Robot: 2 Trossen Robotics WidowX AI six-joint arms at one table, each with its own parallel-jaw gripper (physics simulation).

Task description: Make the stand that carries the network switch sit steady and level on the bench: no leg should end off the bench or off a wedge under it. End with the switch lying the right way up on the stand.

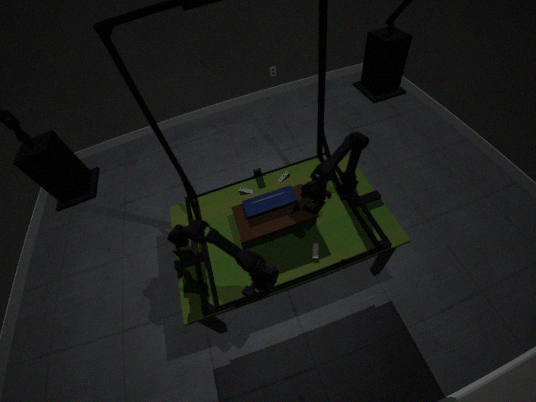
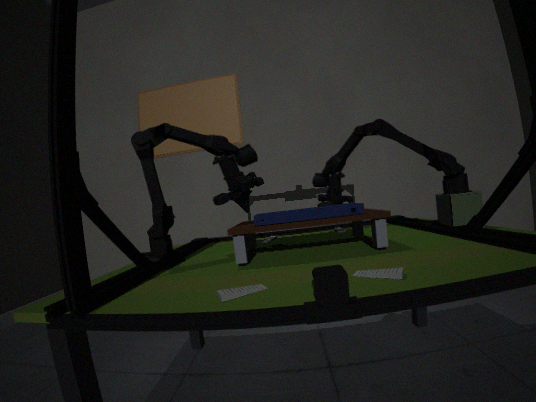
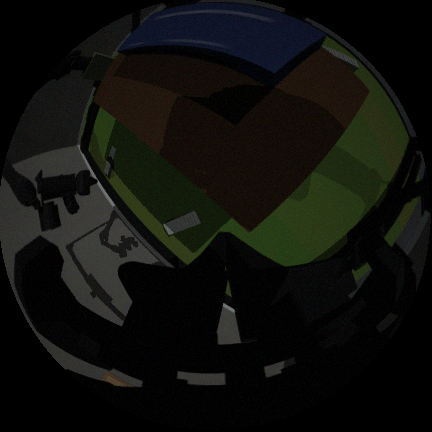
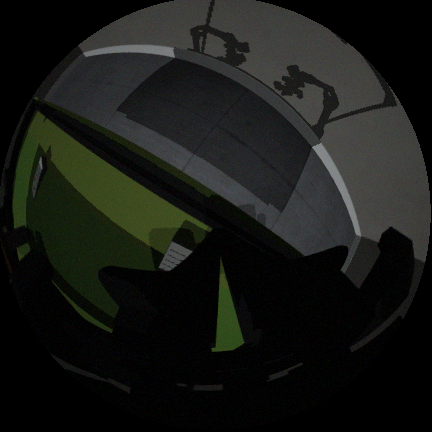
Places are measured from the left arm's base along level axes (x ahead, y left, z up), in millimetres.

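Where they show: left gripper, fingertip midpoint: [image 1: 315, 214] [image 2: 247, 212] [image 3: 223, 236]; right gripper, fingertip midpoint: [image 1: 263, 289] [image 3: 96, 180] [image 4: 217, 233]; left arm's base, link origin: [image 1: 347, 189] [image 2: 161, 254] [image 3: 370, 245]; right arm's base, link origin: [image 1: 182, 241] [image 2: 457, 192].
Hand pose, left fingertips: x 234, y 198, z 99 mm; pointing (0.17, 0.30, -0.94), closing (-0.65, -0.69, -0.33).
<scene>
Things, the pixels of their centre, and the offset from my left fingertips. "spot": a spot on its surface instead. Level surfaces: height alone.
- green bench top, surface height: dz -133 mm
- blue network switch, body centre: [image 2: 307, 213] [image 1: 269, 202] dx +227, dy -131, dz -17 mm
- white wedge, body centre: [image 4: 168, 274] [image 3: 109, 160] [image 2: 340, 230] dx +317, dy +238, dz -129 mm
- dark box, surface spot: [image 2: 330, 285] [image 1: 257, 170] spot: dx +287, dy -453, dz -98 mm
The brown stand [image 1: 274, 225] [image 2: 306, 226] [image 3: 241, 160] stands mid-bench on the green bench top [image 1: 346, 231] [image 2: 187, 279]. The blue network switch [image 1: 270, 201] [image 2: 306, 214] [image 3: 225, 31] lies flat on it. Two white legs [image 2: 240, 249] [image 2: 380, 233] reach the bench. My left gripper [image 1: 311, 207] [image 2: 248, 213] [image 3: 223, 236] is shut and empty, its tip at the stand's end corner beside the switch. My right gripper [image 1: 250, 290] [image 2: 333, 199] [image 4: 217, 233] is shut and empty, low near the bench's front edge, with a white wedge [image 4: 174, 255] [image 2: 340, 229] right beside its fingers.
More white wedges lie loose on the bench: one [image 1: 315, 251] [image 3: 181, 222] in front of the stand and two [image 1: 246, 191] [image 2: 380, 273] [image 1: 284, 176] [image 2: 240, 292] behind it. A dark box [image 1: 258, 173] [image 2: 330, 285] sits at the far edge. Black frame rails [image 1: 370, 227] border the bench.
</scene>
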